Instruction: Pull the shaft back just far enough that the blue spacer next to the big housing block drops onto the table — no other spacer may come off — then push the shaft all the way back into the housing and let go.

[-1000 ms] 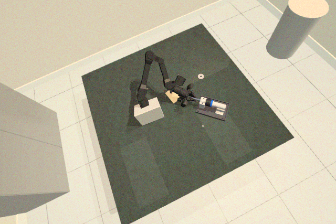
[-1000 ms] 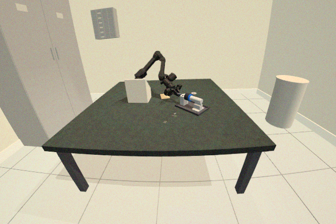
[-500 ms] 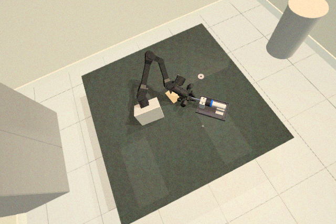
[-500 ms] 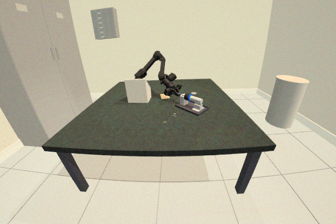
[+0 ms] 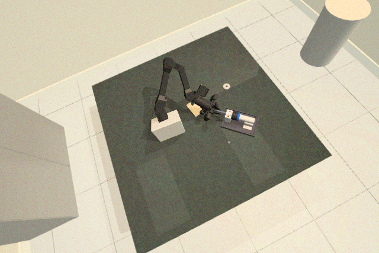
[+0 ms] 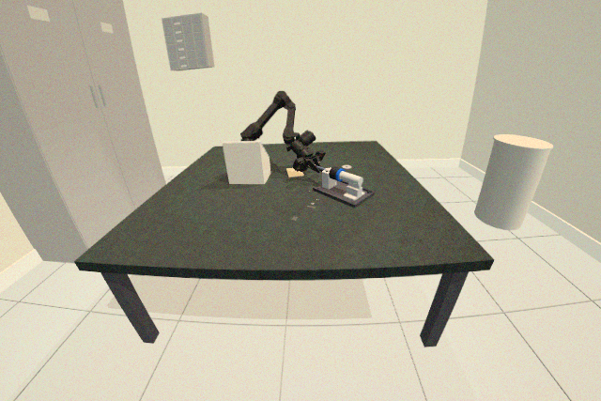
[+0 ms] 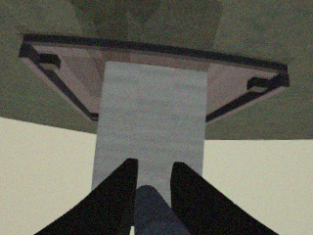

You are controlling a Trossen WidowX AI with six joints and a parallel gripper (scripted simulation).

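The shaft lies 20 mm ahead of my gripper tip, 20 mm to the right of it and 20 mm above it. The rest, counted from my gripper tip: tiny loose part 50 mm behind, 190 mm to the right, 60 mm below; dark spacer 60 mm ahead, 60 mm to the right, 20 mm above; blue spacer 80 mm ahead, 80 mm to the right, 20 mm above.
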